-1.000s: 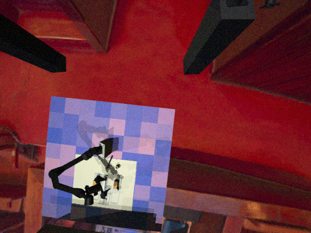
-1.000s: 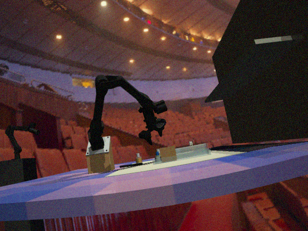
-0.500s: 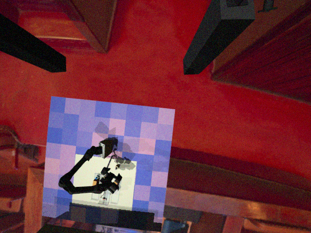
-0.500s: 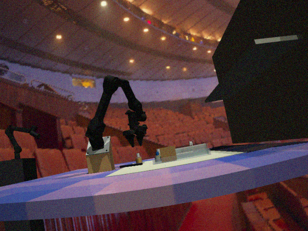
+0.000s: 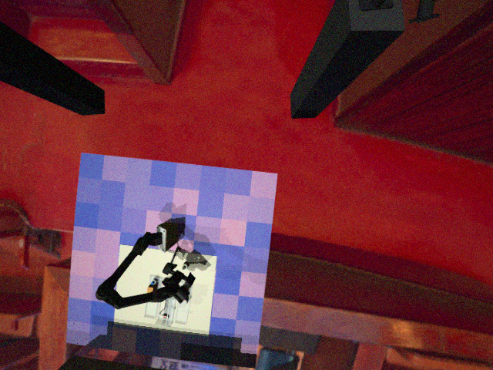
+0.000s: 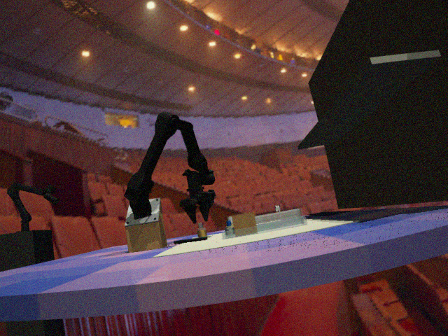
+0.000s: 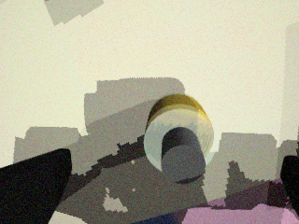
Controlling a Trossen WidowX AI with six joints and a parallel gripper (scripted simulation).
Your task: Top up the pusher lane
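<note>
My gripper tip is 17 cm short of the cream mat, 16 cm to the left of it and 7 cm above it. The rest, counted from my gripper tip: clear lane rack: 25 cm ahead, 14 cm to the right, 5 cm below; then thin black rod: 5 cm behind, 8 cm to the right, 6 cm below.
</note>
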